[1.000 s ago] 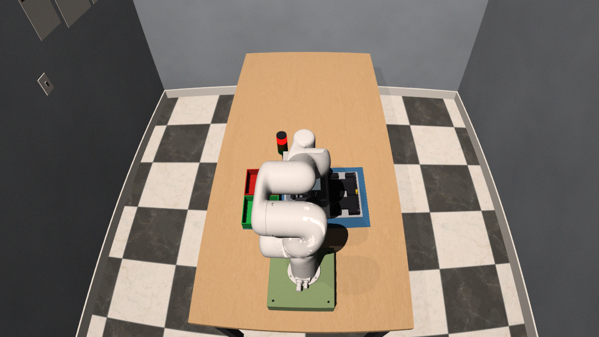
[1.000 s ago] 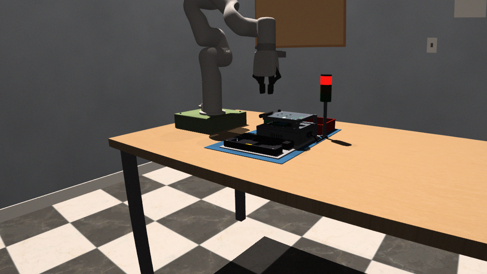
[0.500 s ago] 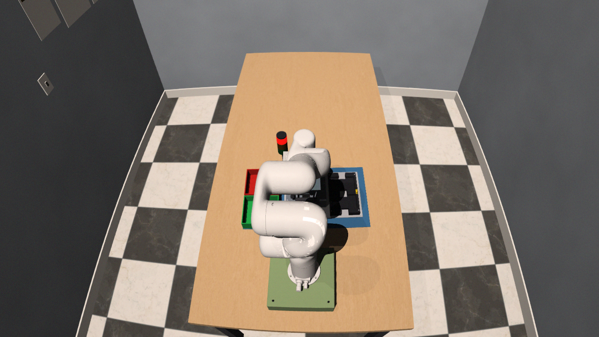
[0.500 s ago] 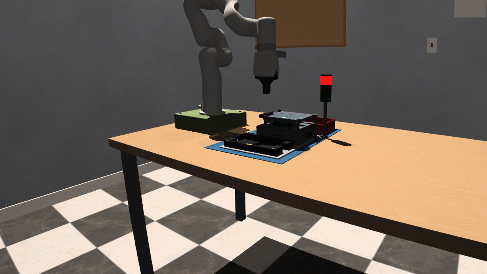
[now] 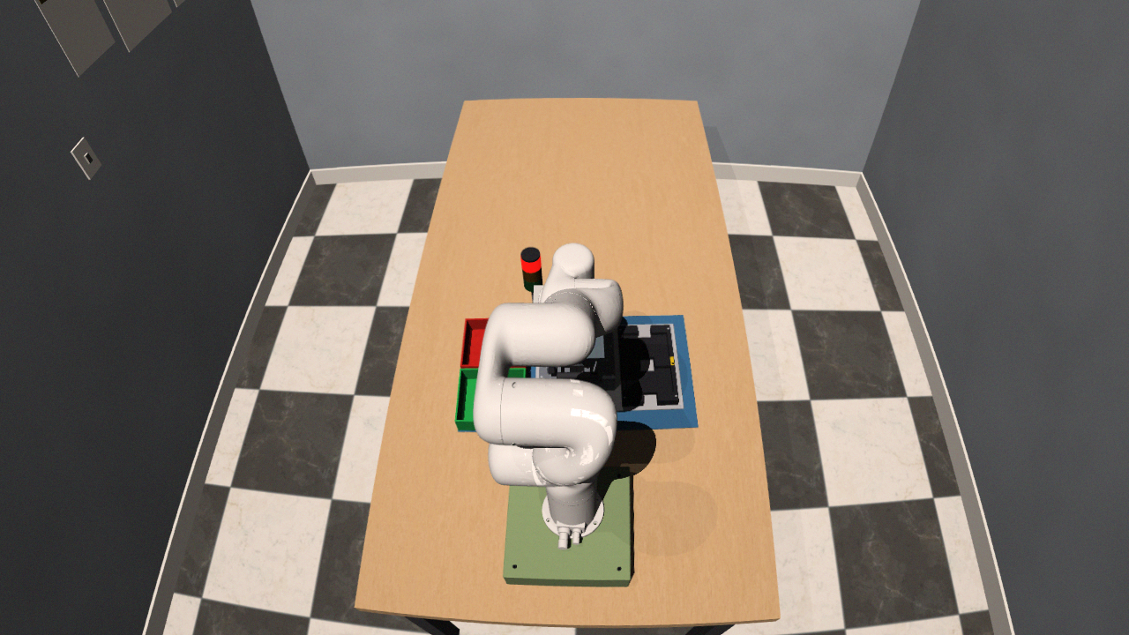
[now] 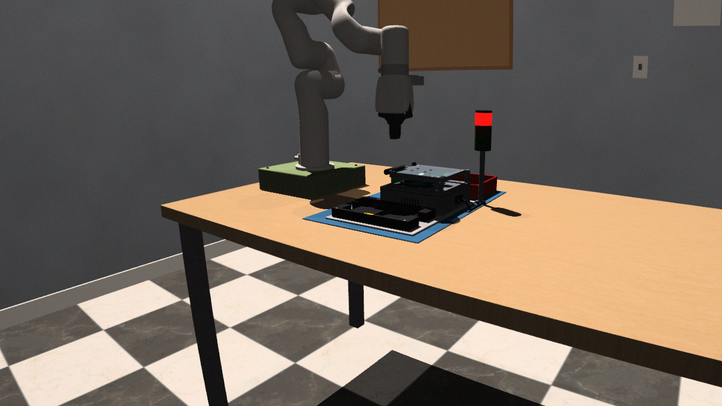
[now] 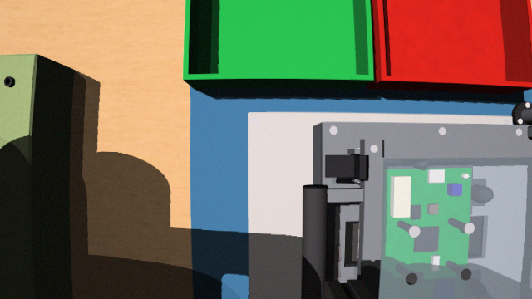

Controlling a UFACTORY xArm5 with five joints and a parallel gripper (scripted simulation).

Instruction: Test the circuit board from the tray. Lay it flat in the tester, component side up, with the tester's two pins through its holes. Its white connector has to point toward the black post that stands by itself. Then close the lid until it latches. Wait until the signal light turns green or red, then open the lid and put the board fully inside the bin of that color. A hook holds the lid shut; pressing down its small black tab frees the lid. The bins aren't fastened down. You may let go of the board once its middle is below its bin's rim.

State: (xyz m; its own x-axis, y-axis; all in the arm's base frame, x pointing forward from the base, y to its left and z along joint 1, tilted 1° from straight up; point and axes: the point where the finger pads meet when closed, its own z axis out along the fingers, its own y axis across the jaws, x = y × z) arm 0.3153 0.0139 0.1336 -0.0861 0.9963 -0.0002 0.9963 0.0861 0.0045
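The black tab lies 110 mm below my hand, 60 mm to the left of it and 20 mm ahead of it. Also, from my hand: green bin (200 mm to the left, 180 mm below, 40 mm behind); tester lid (110 mm below, 90 mm ahead, 10 mm to the left); green circuit board (130 mm below, 80 mm ahead, 10 mm to the left).
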